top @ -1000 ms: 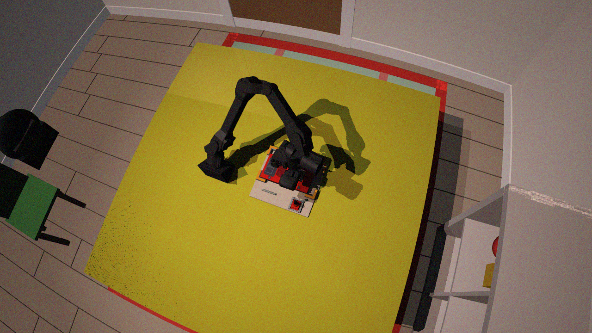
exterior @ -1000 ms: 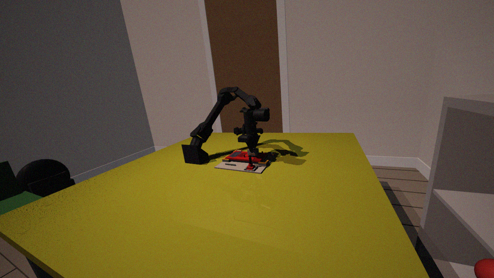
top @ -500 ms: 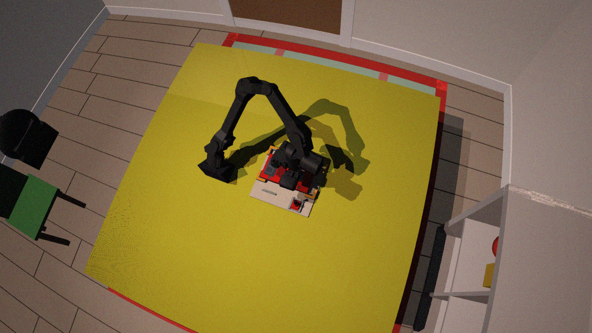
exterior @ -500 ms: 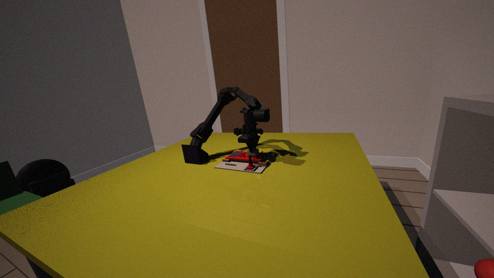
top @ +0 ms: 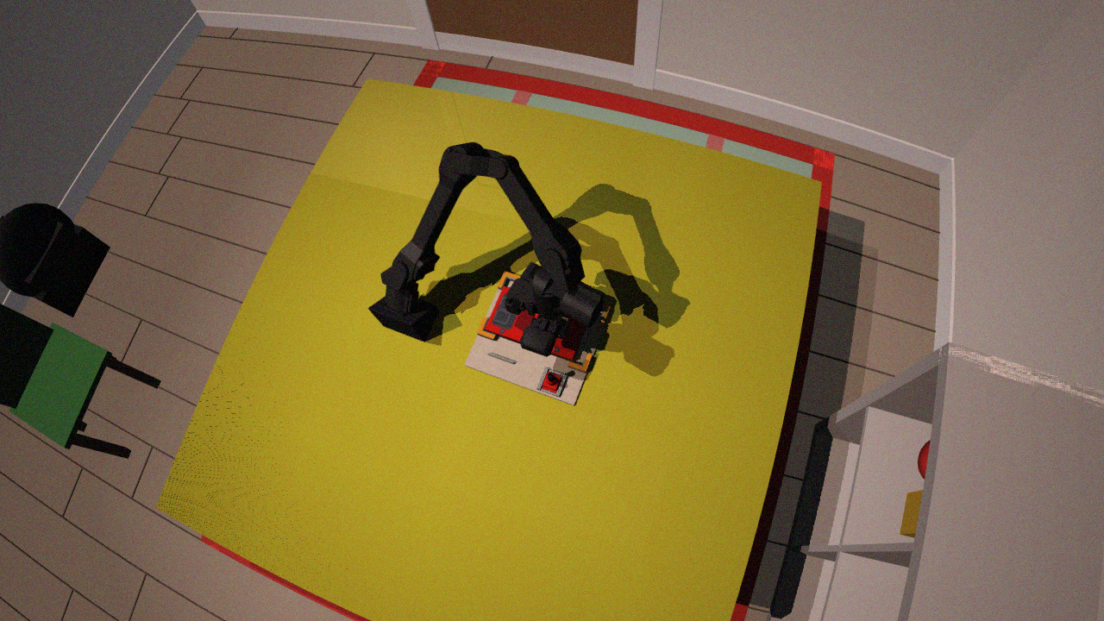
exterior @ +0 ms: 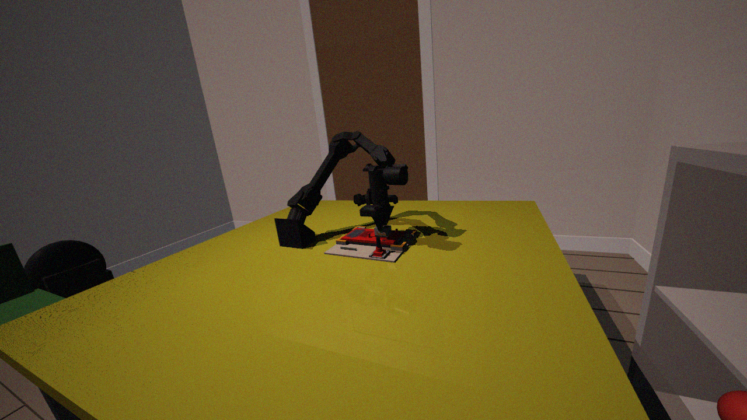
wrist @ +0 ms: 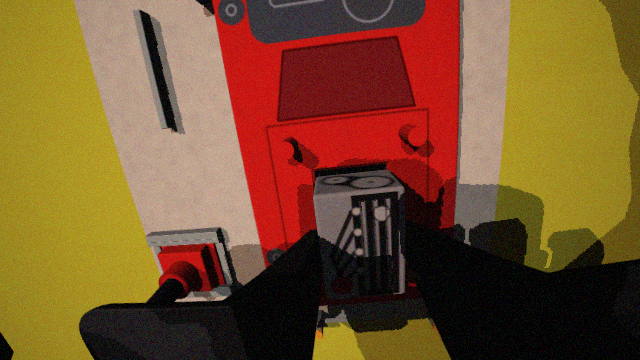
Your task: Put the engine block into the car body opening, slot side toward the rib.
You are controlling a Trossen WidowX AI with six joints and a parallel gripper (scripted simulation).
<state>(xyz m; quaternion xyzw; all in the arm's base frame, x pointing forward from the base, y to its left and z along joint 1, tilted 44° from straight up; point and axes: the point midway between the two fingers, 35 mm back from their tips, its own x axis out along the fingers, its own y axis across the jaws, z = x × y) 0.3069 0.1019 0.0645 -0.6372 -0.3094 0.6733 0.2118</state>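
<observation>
Now: the beige base plate 2 cm behind my gripper tip, 1 cm to the right of it and 4 cm below it. From my gripper tip the other things lie so: engine block 1 cm below.
</observation>
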